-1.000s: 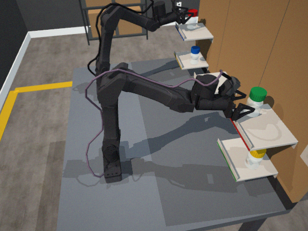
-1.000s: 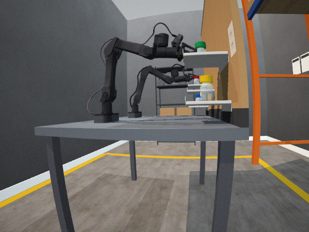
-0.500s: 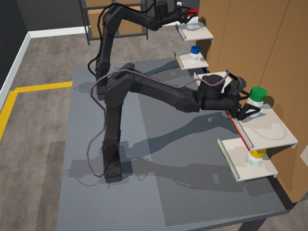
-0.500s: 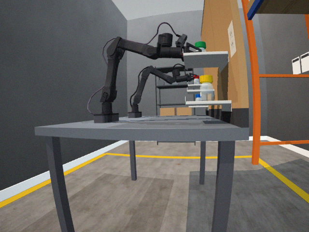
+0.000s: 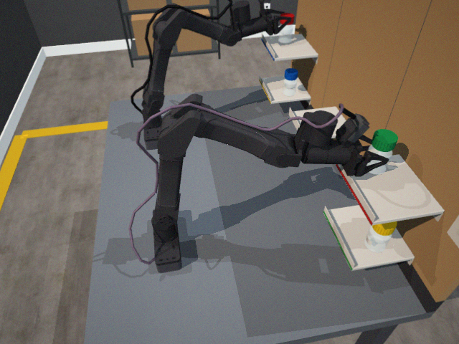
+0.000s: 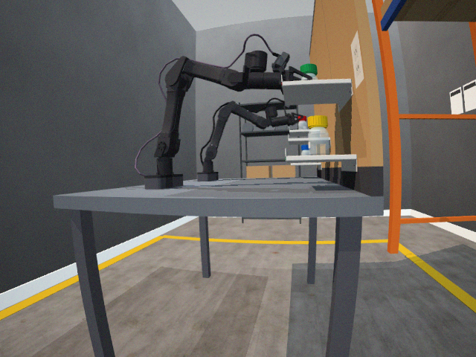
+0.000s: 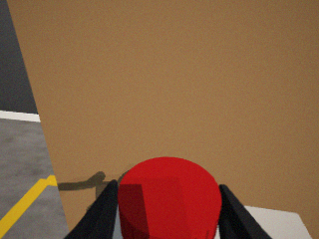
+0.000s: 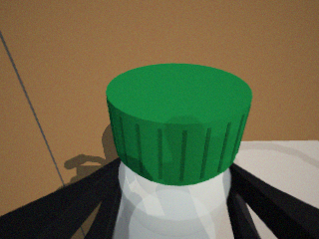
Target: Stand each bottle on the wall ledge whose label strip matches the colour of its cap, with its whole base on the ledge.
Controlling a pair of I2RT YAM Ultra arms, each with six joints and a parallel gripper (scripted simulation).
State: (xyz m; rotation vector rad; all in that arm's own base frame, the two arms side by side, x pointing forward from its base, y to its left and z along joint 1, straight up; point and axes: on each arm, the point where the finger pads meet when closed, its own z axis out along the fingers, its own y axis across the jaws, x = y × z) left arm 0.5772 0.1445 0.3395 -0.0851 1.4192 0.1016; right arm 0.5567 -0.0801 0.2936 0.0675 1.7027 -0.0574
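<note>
Right now my right hand is 200 mm above the yellow-capped bottle and 100 mm to the left of it. From my right hand the other things lie so: blue-capped bottle (680 mm to the left, 200 mm below, 40 mm ahead); then green-capped bottle (right at my right hand); then brown wall (320 mm to the left, 120 mm ahead, 110 mm above).
My left hand is 50 mm above the red-capped bottle. From my left hand the other things lie so: blue-capped bottle (240 mm below, 90 mm to the right, 10 mm ahead); green-capped bottle (780 mm to the right, 50 mm below, 30 mm behind); brown wall (460 mm to the right, 90 mm ahead, 70 mm above).
</note>
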